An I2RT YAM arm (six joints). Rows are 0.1 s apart.
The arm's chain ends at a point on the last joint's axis. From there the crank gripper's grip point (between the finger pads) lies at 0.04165 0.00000 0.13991 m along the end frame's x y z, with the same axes.
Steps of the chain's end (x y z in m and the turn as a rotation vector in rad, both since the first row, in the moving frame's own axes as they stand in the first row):
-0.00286, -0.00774, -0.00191, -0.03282, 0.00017, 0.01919
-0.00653, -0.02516, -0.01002, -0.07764, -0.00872, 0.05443
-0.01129, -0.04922, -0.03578, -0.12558, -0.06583, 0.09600
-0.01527, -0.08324, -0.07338, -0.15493, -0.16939, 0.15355
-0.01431, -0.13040, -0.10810, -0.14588, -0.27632, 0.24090
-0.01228, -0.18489, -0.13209, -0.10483, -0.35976, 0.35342
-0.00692, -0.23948, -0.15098, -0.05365, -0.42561, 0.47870
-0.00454, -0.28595, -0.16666, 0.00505, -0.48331, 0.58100
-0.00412, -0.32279, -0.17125, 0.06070, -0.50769, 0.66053
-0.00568, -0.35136, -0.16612, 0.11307, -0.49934, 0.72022
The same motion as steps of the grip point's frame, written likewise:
-0.00289, -0.00235, -0.00201, -0.03282, 0.00017, 0.01919
-0.00811, -0.01207, -0.01017, -0.07764, -0.00872, 0.05443
-0.02158, -0.02803, -0.03470, -0.12558, -0.06583, 0.09600
-0.04140, -0.05679, -0.07057, -0.15493, -0.16939, 0.15355
-0.05716, -0.10451, -0.10435, -0.14588, -0.27632, 0.24090
-0.06813, -0.16472, -0.12812, -0.10483, -0.35976, 0.35342
-0.07244, -0.22720, -0.14740, -0.05365, -0.42561, 0.47870
-0.07705, -0.28341, -0.16391, 0.00505, -0.48331, 0.58100
-0.07816, -0.32864, -0.16894, 0.06070, -0.50769, 0.66053
-0.07644, -0.36362, -0.16351, 0.11307, -0.49934, 0.72022

